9 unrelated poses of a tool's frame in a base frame.
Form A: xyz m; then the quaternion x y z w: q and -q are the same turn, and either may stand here.
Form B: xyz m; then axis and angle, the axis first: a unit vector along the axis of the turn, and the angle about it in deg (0 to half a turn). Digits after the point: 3 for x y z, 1 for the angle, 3 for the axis.
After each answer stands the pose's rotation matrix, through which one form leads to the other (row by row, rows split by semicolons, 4 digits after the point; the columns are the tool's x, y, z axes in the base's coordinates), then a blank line. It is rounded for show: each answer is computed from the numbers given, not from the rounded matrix.
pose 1, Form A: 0.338 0.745 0.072 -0.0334 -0.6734 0.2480 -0.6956
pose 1, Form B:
0.338 0.745 0.072 0.046 0.937 -0.345 91.8
-0.0300 0.3900 0.9203; -0.3001 0.8748 -0.3805; -0.9535 -0.2876 0.0908

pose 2, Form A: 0.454 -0.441 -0.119 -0.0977 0.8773 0.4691 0.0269
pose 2, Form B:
0.454 -0.441 -0.119 -0.098 0.878 0.469 176.9
-0.9795 -0.1967 -0.0445; -0.1462 0.5408 0.8284; -0.1389 0.8178 -0.5584

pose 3, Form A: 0.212 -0.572 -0.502 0.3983 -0.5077 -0.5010 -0.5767
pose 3, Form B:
0.212 -0.572 -0.502 -0.488 0.621 0.613 109.6
-0.0175 -0.9823 0.1865; 0.1734 0.1807 0.9681; -0.9847 0.0493 0.1672

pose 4, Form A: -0.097 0.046 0.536 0.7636 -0.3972 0.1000 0.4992
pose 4, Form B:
-0.097 0.046 0.536 0.881 -0.458 0.115 120.1
0.6645 -0.7064 -0.2438; -0.5067 -0.1861 -0.8418; 0.5493 0.6829 -0.4816

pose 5, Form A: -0.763 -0.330 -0.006 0.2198 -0.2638 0.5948 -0.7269
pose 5, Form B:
-0.763 -0.330 -0.006 -0.320 0.384 -0.866 86.8
0.1533 0.7487 0.6449; -0.9806 0.1959 0.0057; -0.1220 -0.6333 0.7642

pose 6, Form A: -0.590 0.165 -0.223 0.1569 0.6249 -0.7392 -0.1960
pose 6, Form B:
-0.590 0.165 -0.223 -0.160 -0.637 0.754 157.4
-0.8739 -0.0937 -0.4769; 0.4859 -0.1421 -0.8624; 0.0130 -0.9854 0.1697

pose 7, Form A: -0.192 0.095 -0.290 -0.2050 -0.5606 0.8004 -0.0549
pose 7, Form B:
-0.192 0.095 -0.290 0.205 0.561 -0.802 173.7
-0.9099 0.3177 -0.2666; 0.1420 -0.3654 -0.9200; -0.3897 -0.8749 0.2874

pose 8, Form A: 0.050 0.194 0.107 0.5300 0.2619 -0.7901 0.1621
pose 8, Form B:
0.050 0.194 0.107 0.537 0.265 -0.801 161.3
-0.3857 0.5338 -0.7526; 0.0215 -0.8103 -0.5857; -0.9224 -0.2420 0.3010

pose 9, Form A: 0.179 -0.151 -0.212 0.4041 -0.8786 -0.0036 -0.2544
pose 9, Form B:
0.179 -0.151 -0.212 -0.418 0.909 0.004 150.5
-0.5440 -0.7119 0.4441; -0.7083 0.6734 0.2119; -0.4500 -0.1993 -0.8705

